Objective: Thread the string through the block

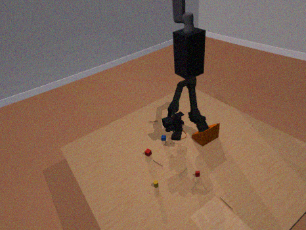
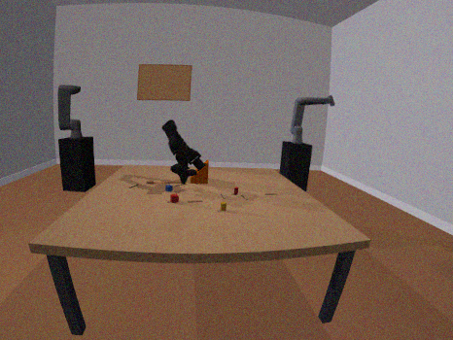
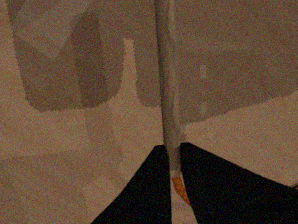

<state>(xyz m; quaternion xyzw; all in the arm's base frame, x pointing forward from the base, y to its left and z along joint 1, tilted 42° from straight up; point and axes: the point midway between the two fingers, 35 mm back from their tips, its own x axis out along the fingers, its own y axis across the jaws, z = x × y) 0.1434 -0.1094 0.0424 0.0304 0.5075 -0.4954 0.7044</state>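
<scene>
Right now my gripper tip is 8 cm to the left of the blue cube and 8 cm short of it. From my gripper tip the other things lie so: red cube: 24 cm ahead, 3 cm to the right; short stick: 30 cm to the right, 2 cm below, 1 cm ahead; round wooden button: 22 cm to the right, 6 cm behind, 1 cm below.
</scene>
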